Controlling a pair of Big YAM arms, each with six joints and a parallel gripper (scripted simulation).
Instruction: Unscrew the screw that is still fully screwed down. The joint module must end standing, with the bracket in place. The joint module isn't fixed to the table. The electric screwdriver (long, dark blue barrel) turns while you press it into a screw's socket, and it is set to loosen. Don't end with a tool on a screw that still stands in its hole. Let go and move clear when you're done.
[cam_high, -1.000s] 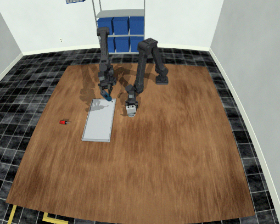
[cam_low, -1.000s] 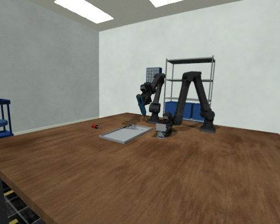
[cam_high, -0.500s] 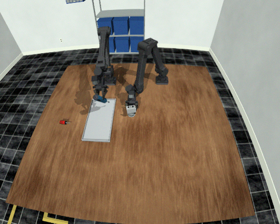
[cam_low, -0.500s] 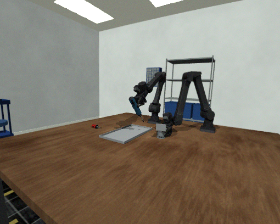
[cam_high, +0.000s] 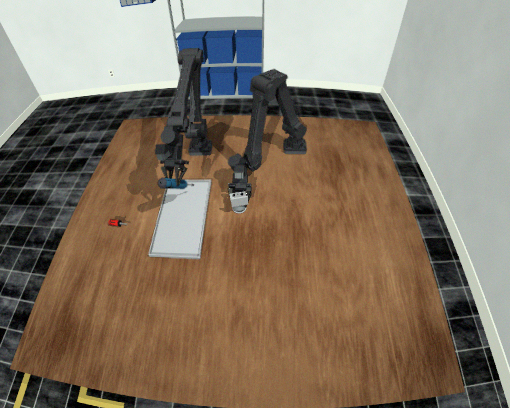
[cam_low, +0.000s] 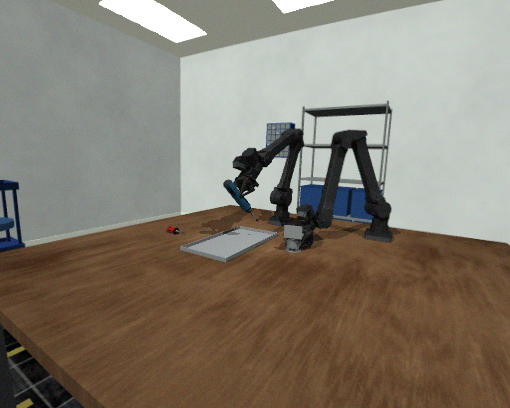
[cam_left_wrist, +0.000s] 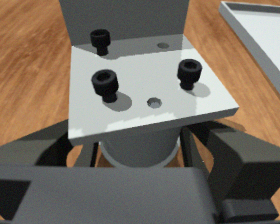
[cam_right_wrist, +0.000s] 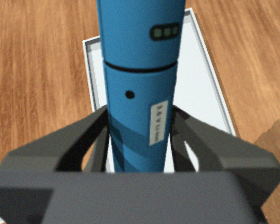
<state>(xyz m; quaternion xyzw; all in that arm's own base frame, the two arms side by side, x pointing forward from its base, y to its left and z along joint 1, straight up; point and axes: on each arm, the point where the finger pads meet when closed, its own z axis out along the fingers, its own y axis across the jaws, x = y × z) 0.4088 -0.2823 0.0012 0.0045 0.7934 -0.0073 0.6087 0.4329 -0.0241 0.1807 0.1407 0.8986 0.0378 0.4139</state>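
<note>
The grey bracket is 50 mm above my left hand. Also, from my left hand: screw 20 mm behind, 10 mm to the left, 50 mm above; then flat grey tray 50 mm ahead, 260 mm to the right, 20 mm below; then small red-handled tool 90 mm ahead, 560 mm to the right, 10 mm below.
</note>
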